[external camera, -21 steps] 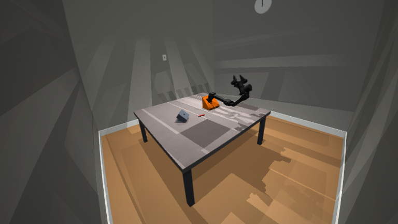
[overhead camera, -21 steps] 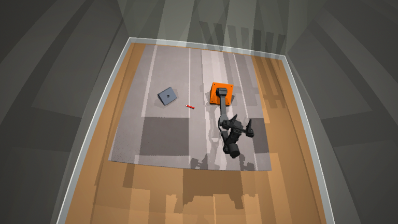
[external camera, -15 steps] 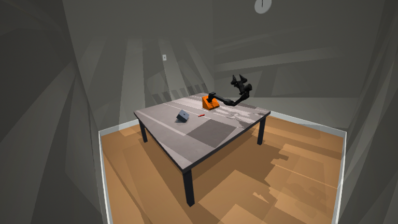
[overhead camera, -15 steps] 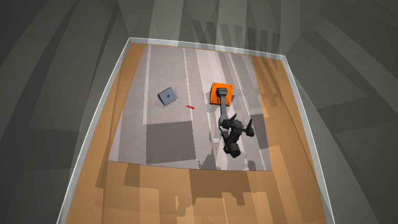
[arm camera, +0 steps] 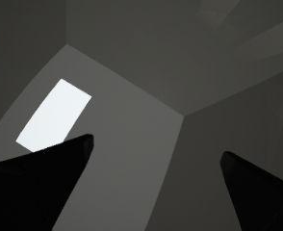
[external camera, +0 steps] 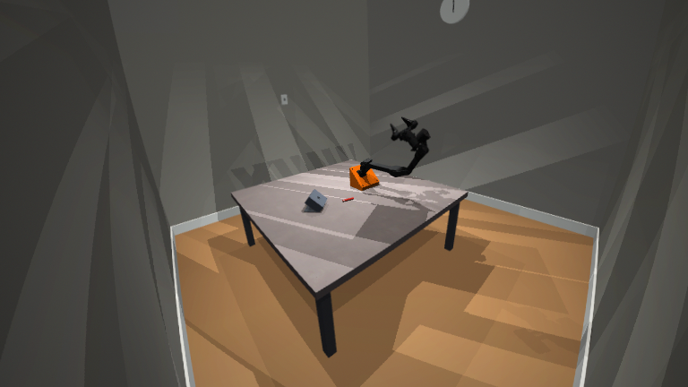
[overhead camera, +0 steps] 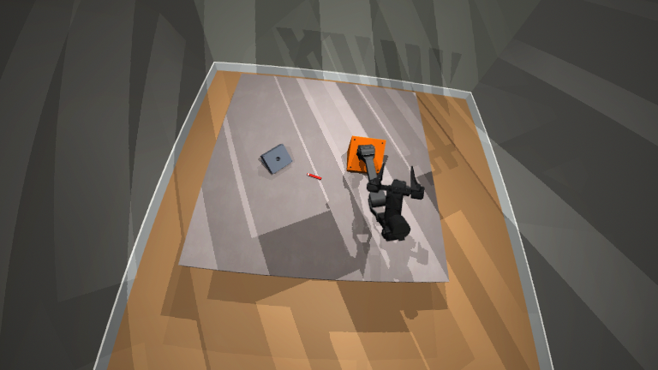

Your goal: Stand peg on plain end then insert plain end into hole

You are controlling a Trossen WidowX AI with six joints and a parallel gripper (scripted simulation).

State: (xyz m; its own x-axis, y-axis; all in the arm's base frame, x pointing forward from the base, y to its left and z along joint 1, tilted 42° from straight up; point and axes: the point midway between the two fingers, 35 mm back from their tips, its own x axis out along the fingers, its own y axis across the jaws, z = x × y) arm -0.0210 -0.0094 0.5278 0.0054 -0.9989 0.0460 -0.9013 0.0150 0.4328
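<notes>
Now: the red peg 270 mm ahead of my gripper tip, 210 mm to the right of it and 520 mm below it. Also, from my gripper tip: sloped grey-blue panel: 460 mm ahead, 280 mm to the right, 480 mm below.
</notes>
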